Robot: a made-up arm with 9 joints. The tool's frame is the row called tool.
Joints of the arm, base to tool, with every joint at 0 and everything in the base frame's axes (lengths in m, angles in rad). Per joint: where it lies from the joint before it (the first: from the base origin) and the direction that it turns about. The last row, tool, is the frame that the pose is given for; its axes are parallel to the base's.
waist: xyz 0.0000 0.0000 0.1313 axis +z
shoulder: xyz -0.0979 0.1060 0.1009 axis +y
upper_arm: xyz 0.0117 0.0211 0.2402 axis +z
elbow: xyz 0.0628 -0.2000 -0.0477 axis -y
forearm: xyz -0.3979 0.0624 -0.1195 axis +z
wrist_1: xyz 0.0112 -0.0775 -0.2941 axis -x
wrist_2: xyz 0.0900 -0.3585 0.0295 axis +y
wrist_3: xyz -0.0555 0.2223 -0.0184 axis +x
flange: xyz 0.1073 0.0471 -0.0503 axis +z
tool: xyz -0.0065 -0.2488 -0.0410
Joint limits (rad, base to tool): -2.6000..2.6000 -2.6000..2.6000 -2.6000..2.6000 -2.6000..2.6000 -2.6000..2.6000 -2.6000..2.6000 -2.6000..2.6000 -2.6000..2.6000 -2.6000..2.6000
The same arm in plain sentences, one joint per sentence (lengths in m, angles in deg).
The arm has nine revolute joints in a row. What follows holds with every joint at zero, and every direction is one of the base frame's. The first joint is mounted 0.1313 m along +z from the base frame's origin and turns about +z, from -148.97 to 148.97 deg. The second joint is mounted 0.0979 m along -x and 0.1060 m along +y and 0.1009 m along +z from the first joint and turns about +y, from -148.97 to 148.97 deg. The third joint is mounted 0.0117 m along +x and 0.0211 m along +y and 0.2402 m along +z from the second joint and turns about +z, from -148.97 to 148.97 deg. The fourth joint is mounted 0.0628 m along +x and 0.2000 m along -y and 0.0477 m along -z from the third joint and turns about -y, from -148.97 to 148.97 deg. The fifth joint is mounted 0.3979 m along -x and 0.0624 m along +y and 0.1195 m along -z from the fourth joint and turns about +z, from -148.97 to 148.97 deg. The sixth joint is mounted 0.0112 m along +x and 0.0775 m along -y and 0.2941 m along -z from the fifth joint and turns about -x, from -148.97 to 148.97 deg. The seventh joint is mounted 0.0900 m along +x and 0.3585 m along -y and 0.0295 m along +z from the sixth joint and turns about +y, from -148.97 to 148.97 deg. The eighth joint is mounted 0.0555 m along -x and 0.2223 m along +y and 0.0184 m along -z from the seventh joint and turns about +x, from -148.97 to 148.97 deg. The ninth joint is mounted 0.1073 m along +x and 0.0471 m along +y and 0.0503 m along -z from the eighth joint and turns about +z, from -148.97 to 148.97 deg. The tool frame, which is the frame that the pose is given for, is mounted 0.0065 m along -x and 0.2488 m along -y and 0.0410 m along -z from the ninth joint; its axes are parallel to the base frame's.
